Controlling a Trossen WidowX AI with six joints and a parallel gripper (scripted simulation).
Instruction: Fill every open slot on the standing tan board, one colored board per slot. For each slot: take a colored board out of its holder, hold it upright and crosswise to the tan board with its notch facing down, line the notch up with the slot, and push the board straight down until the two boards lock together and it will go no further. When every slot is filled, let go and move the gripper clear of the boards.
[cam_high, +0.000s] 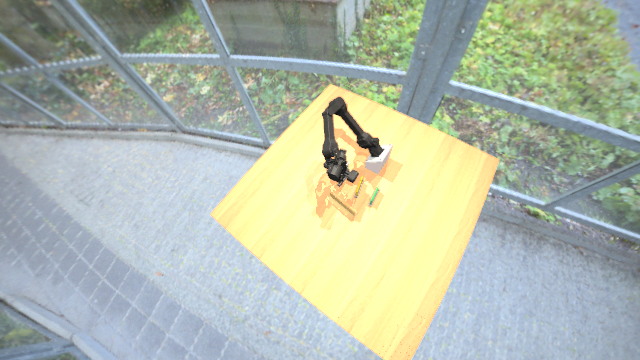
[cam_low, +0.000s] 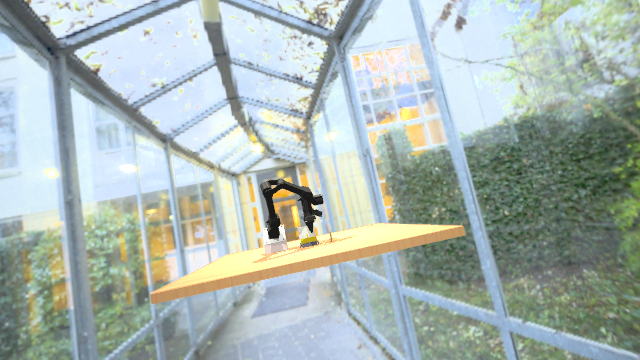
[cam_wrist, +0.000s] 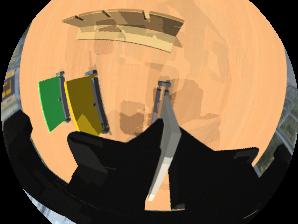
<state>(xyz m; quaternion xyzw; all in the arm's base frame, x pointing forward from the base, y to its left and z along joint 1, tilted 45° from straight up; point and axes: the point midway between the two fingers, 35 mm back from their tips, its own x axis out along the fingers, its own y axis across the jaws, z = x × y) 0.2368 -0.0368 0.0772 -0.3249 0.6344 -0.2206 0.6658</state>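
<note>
My gripper tip is 11 cm short of the tan board, 10 cm to the right of it and 5 cm above it. Also, from my gripper tip: green board: 4 cm behind, 20 cm to the left, 5 cm below; grey board: 3 cm behind; yellow board: 3 cm behind, 11 cm to the left, 5 cm below.
</note>
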